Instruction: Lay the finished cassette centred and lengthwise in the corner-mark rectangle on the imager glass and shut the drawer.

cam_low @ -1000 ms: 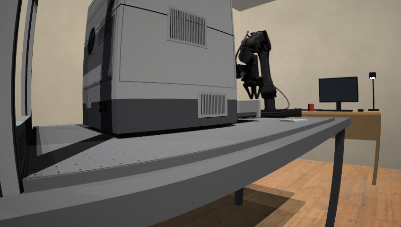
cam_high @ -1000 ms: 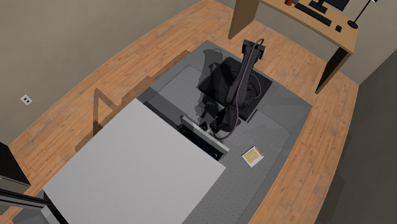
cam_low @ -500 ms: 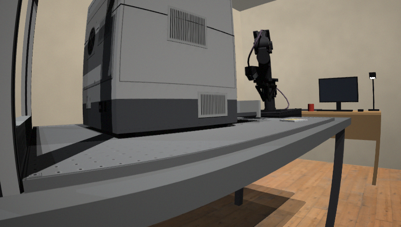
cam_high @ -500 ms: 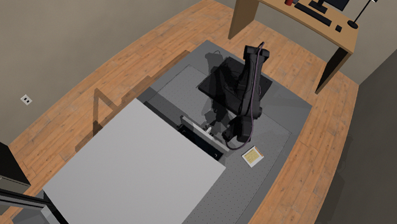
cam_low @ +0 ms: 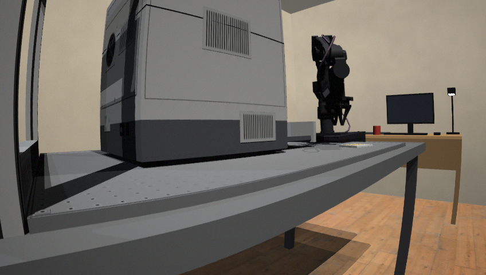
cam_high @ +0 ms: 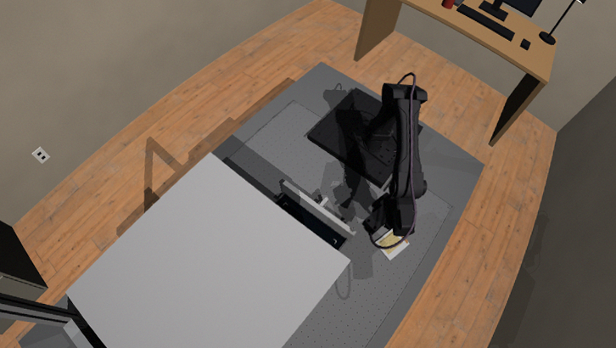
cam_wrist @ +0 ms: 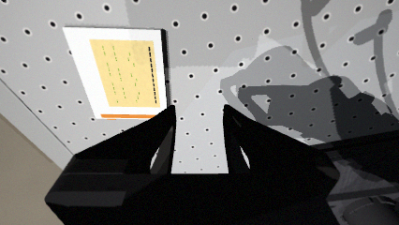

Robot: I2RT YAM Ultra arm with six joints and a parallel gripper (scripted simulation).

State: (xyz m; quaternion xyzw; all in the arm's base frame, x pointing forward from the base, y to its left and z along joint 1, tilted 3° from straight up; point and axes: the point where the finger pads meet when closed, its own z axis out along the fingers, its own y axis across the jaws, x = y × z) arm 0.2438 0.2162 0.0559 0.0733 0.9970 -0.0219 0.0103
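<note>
My gripper is now 70 mm to the right of the finished cassette and 80 mm above it. Also, from my hand: drawer: 220 mm ahead, 170 mm to the right, 30 mm below.
</note>
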